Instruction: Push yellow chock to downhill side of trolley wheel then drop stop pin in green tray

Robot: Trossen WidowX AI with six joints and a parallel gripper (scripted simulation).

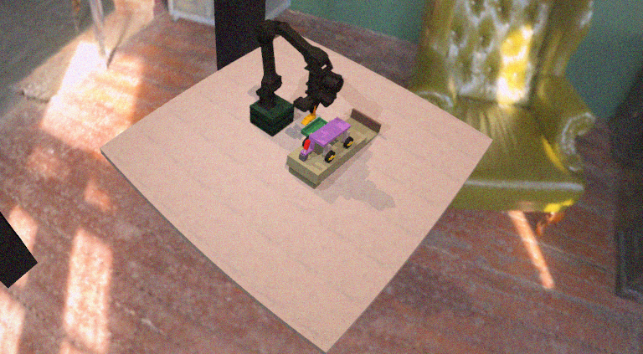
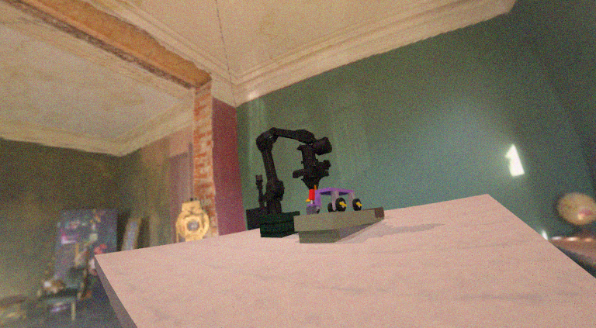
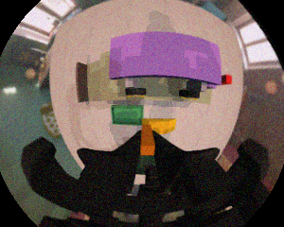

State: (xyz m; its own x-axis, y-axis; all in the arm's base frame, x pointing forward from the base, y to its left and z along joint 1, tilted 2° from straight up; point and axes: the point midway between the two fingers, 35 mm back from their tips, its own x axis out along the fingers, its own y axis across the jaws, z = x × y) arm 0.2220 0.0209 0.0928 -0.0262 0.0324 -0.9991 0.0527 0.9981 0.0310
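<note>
Now: gripper tip 9 cm short of the red-headed stop pin, 16 cm to the left of it and 3 cm above it. Also, from my gripper tip: purple trolley (11 cm ahead, 4 cm to the right, 5 cm below); ramp (11 cm ahead, 4 cm to the right, 11 cm below); yellow chock (2 cm to the right, 1 cm below).
</note>
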